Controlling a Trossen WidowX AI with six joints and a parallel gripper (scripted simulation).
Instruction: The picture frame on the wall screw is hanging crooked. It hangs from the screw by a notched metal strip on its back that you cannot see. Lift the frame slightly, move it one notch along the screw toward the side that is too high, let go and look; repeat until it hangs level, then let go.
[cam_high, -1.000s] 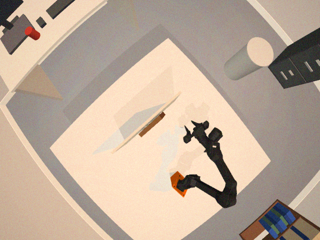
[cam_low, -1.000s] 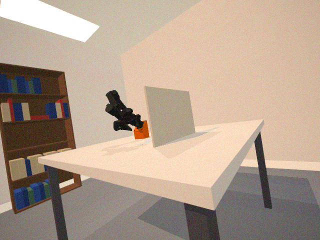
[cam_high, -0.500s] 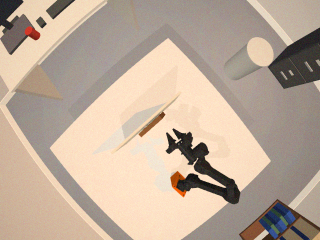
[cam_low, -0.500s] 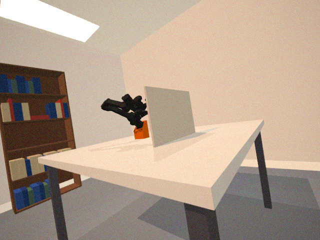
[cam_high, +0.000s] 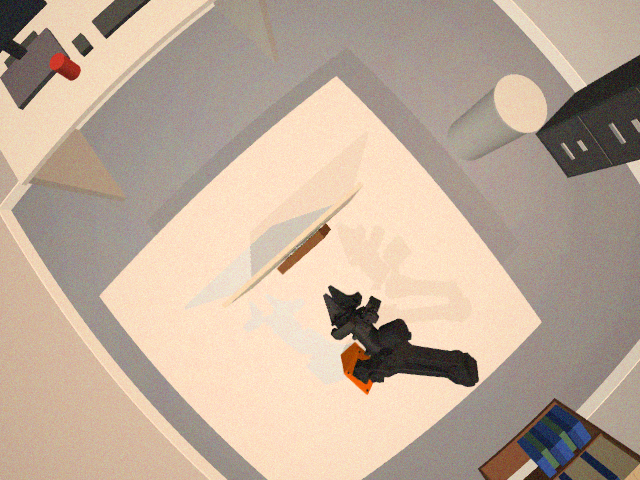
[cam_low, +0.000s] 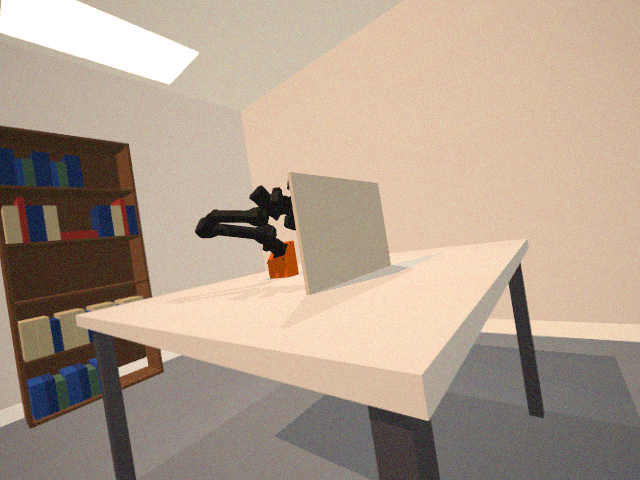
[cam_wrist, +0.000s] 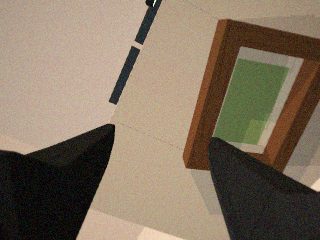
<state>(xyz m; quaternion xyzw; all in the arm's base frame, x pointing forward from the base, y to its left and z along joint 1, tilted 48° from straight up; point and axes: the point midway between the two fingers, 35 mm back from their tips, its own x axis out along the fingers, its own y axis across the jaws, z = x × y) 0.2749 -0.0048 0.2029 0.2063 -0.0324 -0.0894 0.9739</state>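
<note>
The picture frame is 120 mm ahead of my gripper tip, 110 mm below it and 40 mm to the right of it. The rest, counted from my gripper tip: upright wall panel (130 mm ahead, 120 mm below, 30 mm to the right).
</note>
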